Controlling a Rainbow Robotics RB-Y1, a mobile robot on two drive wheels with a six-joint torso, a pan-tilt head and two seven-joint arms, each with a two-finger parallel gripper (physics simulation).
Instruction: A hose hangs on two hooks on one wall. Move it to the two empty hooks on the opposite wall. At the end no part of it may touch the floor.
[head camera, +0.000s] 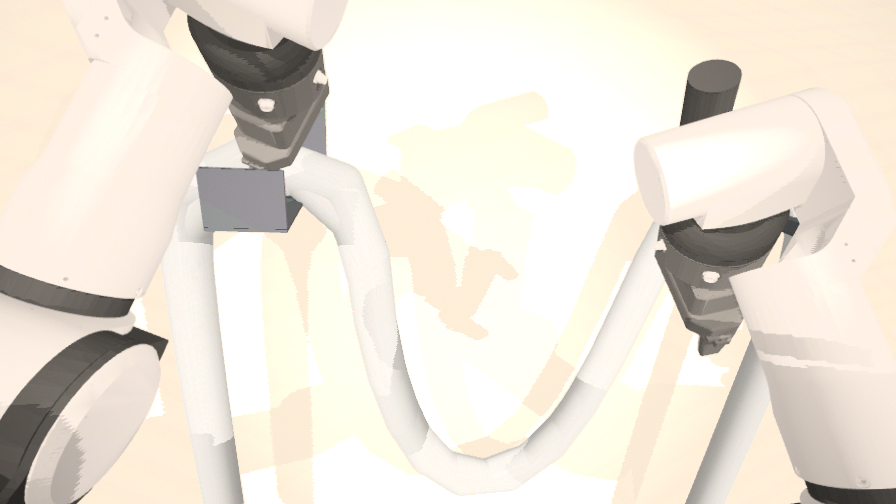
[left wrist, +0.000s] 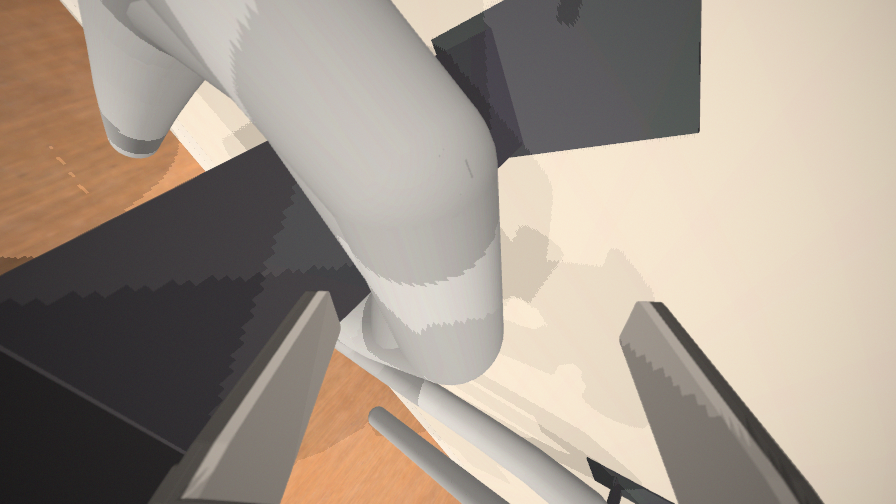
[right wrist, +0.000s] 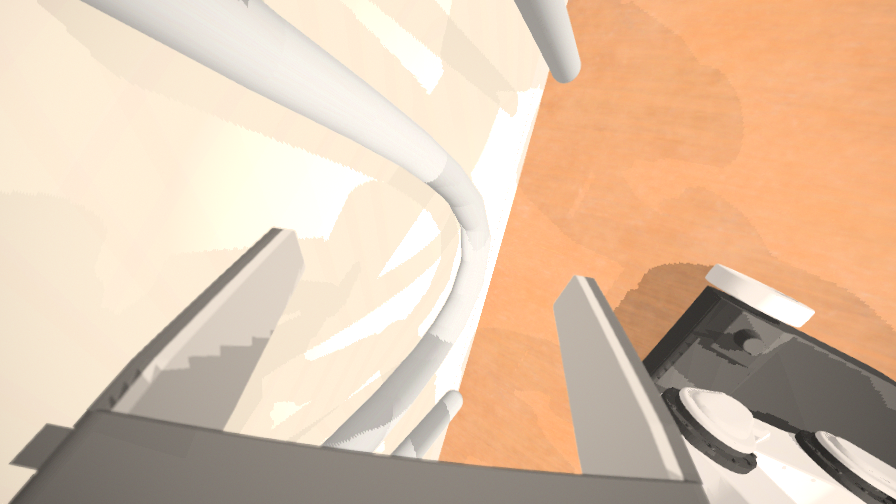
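The white hose (head camera: 375, 294) hangs on the cream wall, draped over a grey block hook (head camera: 244, 199) at the upper left and sagging in a deep loop toward the right, where my right arm hides its upper part. A dark cylindrical hook (head camera: 711, 87) sticks up at the upper right. My left gripper (head camera: 266, 156) is open just above the hose bend at the grey hook; in the left wrist view its fingers (left wrist: 476, 401) stand wide apart around the hose (left wrist: 388, 175) without gripping it. My right gripper (head camera: 714, 341) is open and empty beside the hose; the hose also shows in the right wrist view (right wrist: 350, 119).
The wooden floor (right wrist: 689, 125) lies below, with the robot's base (right wrist: 770, 376) at the lower right of the right wrist view. The hose ends (right wrist: 551, 37) hang down above the floor. My arms fill both sides of the head view.
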